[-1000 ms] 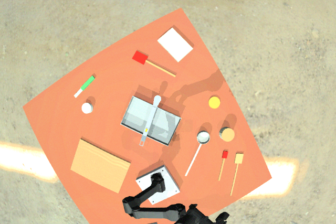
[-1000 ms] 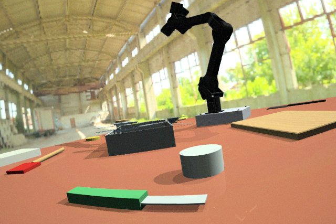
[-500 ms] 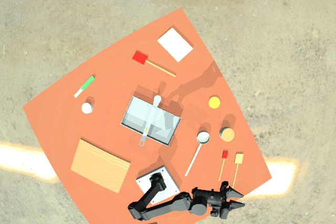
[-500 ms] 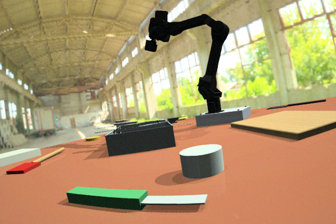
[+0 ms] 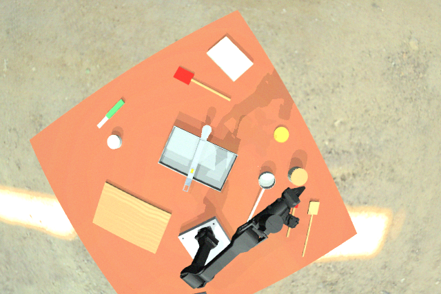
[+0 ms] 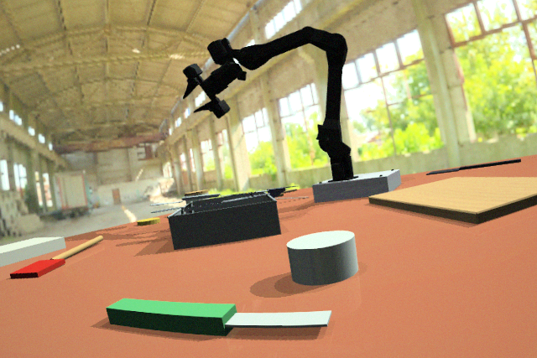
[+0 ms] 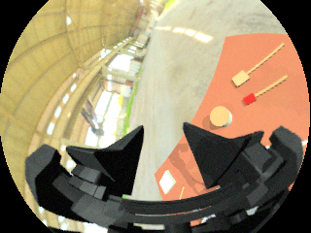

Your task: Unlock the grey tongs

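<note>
Now: the roasting tin 320 mm to the left of my gripper tip, 320 mm below it and 220 mm ahead of it. Round my gripper tip: yellow disc 330 mm below, 170 mm ahead, 70 mm to the right; then wooden board 760 mm to the left, 340 mm below, 70 mm ahead; then red spatula 540 mm ahead, 340 mm below, 190 mm to the left.
</note>
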